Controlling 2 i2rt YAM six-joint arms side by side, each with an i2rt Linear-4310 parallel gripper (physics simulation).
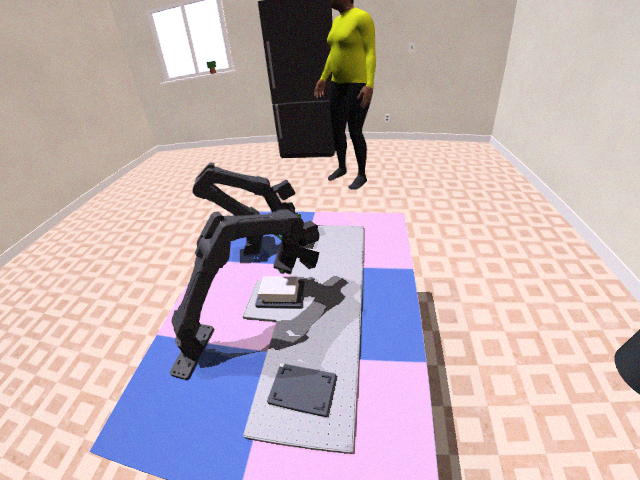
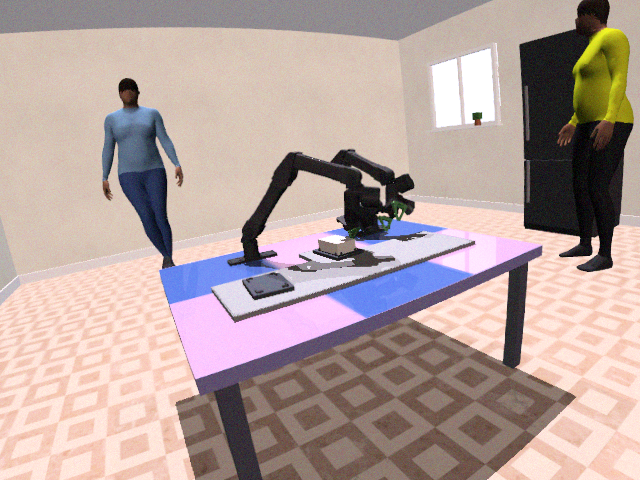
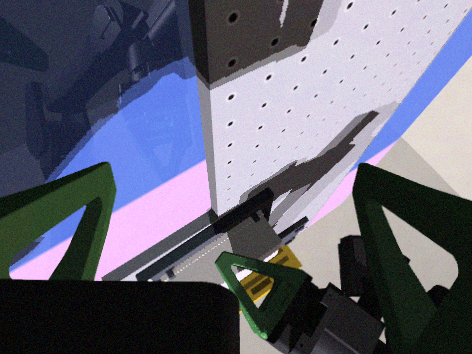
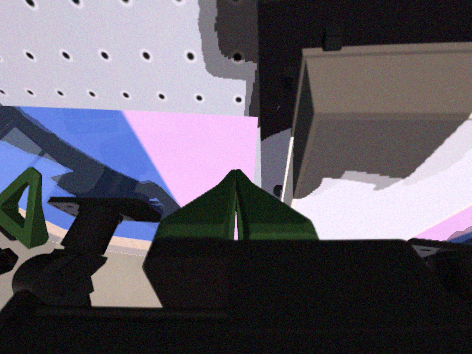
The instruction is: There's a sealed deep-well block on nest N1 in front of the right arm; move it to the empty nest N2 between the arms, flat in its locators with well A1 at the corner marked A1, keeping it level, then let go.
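Frame: origin at the left arm's base, x down, y back, z left, level; millimetres.
Seen in the pictures: left gripper, fingertip midpoint: (image 2: 392, 226) (image 3: 234, 176); right gripper, fingertip midpoint: (image 1: 281, 273) (image 3: 218, 256) (image 4: 235, 177); left arm's base, origin of the base link: (image 1: 254, 240) (image 2: 372, 231) (image 4: 105, 207); right arm's base, origin of the base link: (image 1: 193, 350) (image 2: 252, 258) (image 4: 447, 250).
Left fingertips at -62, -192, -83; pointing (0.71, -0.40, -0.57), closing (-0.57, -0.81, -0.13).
Offsets run from my left fingertips to a thing's top centre, as dx, dy, dz. Level surfaces: height alone.
The sealed block @(-5, +46, -274) (image 1: 277, 289) (image 2: 336, 244) (image 4: 390, 85), pale with a white top, sits on dark nest N2 @(+27, +45, -273) (image 1: 268, 304) (image 2: 330, 254) between the arms. It looks level. Well A1, the A1 mark and the exact seating in the locators cannot be made out. Nest N1 @(+31, -30, -632) (image 1: 302, 390) (image 2: 268, 285), a dark plate with corner locators, is empty. My right gripper (image 4: 235, 177) (image 2: 353, 232) (image 3: 218, 256) is shut with nothing between its fingertips, close beside the block and apart from it. My left gripper (image 3: 234, 176) (image 2: 391, 215) is open and empty, beyond the block.
A pale perforated board @(dx +49) (image 1: 343, 320) (image 2: 413, 256) (image 3: 260, 125) runs along the blue and pink table @(dx +62) (image 1: 392, 315) (image 2: 289, 335). The two arms stand close together near N2. A person in yellow (image 1: 351, 46) (image 2: 602, 77) and one in blue (image 2: 136, 139) stand away from the table.
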